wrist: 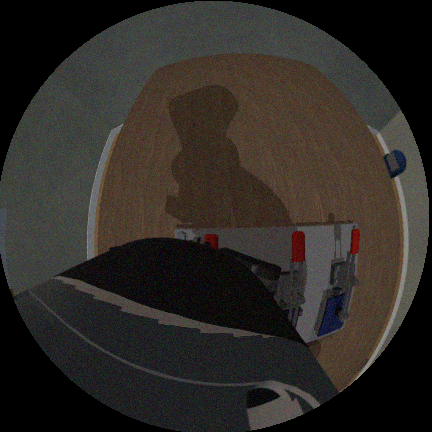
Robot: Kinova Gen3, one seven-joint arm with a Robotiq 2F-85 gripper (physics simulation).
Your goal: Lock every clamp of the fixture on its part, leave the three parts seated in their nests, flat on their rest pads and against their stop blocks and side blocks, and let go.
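Observation:
A pale grey fixture plate lies on the wooden table, low in the wrist view. Three toggle clamps with red handles stand on it: the left one is mostly hidden behind my gripper body, the middle one and the right one show in full. A blue part lies in the nest under the right clamp. A sliver of another blue part shows under the middle clamp. My gripper is shut and empty, with its dark fingers reaching just left of the middle clamp's linkage. The left nest is hidden.
The round-looking wooden table top has a white rim and carries the arm's dark shadow. A small blue object sits beyond the table's right edge. My gripper body fills the lower left of the view.

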